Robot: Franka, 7 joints.
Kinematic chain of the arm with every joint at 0, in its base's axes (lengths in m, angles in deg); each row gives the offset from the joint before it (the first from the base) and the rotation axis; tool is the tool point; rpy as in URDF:
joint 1: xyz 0 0 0.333 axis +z
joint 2: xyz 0 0 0 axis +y
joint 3: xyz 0 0 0.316 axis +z
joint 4: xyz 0.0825 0 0 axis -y
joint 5: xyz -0.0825 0 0.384 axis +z
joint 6: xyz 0 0 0 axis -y
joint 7: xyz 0.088 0 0 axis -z
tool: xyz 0 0 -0.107 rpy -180 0 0
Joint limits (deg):
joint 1: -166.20..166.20
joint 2: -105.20..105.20
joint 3: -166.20..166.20
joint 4: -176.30..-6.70
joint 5: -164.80..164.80
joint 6: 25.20..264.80
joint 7: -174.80..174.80
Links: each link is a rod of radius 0.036 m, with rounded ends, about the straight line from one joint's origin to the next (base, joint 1, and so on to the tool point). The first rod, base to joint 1, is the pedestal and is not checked.
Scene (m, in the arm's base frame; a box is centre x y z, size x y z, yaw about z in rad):
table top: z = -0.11
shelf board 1: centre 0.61 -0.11 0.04 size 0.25 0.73 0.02 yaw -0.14
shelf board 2: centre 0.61 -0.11 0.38 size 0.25 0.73 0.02 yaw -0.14
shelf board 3: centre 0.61 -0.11 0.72 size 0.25 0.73 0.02 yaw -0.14
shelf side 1: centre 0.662 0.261 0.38 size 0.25 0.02 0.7 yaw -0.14
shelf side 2: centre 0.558 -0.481 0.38 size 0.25 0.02 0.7 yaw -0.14
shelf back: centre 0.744 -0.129 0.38 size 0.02 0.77 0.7 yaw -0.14
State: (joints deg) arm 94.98 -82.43 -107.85 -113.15 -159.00 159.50 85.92
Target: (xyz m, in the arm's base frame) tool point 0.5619 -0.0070 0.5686
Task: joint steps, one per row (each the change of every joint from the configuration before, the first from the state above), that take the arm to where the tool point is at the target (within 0.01 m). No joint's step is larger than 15 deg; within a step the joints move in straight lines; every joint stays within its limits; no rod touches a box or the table.
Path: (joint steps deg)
1: -8.69 3.30 -1.69 -10.05 -1.24 7.08 0.00
2: -8.70 3.31 -1.69 -10.05 -1.23 7.08 0.00
3: -8.69 3.30 -1.69 -10.05 -1.24 7.09 0.00
4: 3.78 -3.63 13.33 1.34 1.53 0.19 0.00
5: 3.79 -3.63 13.34 1.35 1.53 0.19 0.00
6: 3.78 -3.63 13.33 1.34 1.53 0.19 0.00
7: 3.79 -3.63 13.34 1.34 1.53 0.19 0.00
8: 8.69 7.40 -6.73 14.46 0.23 -10.14 0.00
9: 8.70 7.40 -6.72 14.46 0.23 -10.14 0.00

